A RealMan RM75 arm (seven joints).
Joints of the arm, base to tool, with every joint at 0 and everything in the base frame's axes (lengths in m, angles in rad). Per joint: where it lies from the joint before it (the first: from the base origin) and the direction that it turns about. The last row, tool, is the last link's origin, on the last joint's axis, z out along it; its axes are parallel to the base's.
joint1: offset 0 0 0.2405 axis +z
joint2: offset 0 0 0 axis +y
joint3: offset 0 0 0.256 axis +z
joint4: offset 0 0 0 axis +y
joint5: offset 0 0 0.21 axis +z
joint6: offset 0 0 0 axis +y
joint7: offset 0 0 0.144 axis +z
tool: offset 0 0 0
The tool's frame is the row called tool.
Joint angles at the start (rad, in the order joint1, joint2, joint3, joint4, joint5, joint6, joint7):
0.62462, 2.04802, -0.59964, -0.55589, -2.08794, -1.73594, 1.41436
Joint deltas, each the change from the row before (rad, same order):
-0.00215, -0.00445, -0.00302, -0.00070, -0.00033, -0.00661, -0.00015
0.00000, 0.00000, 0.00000, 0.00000, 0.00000, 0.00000, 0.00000
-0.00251, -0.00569, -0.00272, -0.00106, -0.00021, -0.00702, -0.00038
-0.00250, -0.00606, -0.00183, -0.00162, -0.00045, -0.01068, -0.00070
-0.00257, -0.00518, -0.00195, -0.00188, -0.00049, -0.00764, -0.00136
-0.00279, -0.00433, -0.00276, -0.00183, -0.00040, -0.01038, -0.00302
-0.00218, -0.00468, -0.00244, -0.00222, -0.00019, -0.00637, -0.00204
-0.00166, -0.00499, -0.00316, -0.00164, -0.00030, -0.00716, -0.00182
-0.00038, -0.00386, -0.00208, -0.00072, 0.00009, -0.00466, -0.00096
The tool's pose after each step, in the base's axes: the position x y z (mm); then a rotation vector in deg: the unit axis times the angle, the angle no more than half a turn. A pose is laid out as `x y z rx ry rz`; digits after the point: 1 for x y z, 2 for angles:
239.8 323.9 1.3 -166.45 37.33 47.83
239.8 323.9 1.3 -166.45 37.33 47.83
241.1 323.1 3.5 -166.73 37.16 47.57
242.2 322.1 6.0 -167.12 36.89 47.43
243.4 321.3 8.2 -167.40 36.61 47.20
244.3 319.9 10.1 -167.87 36.19 47.11
245.3 319.3 12.1 -168.13 35.83 46.83
246.1 318.6 14.1 -168.49 35.46 46.56
246.5 318.4 15.5 -168.73 35.18 46.37

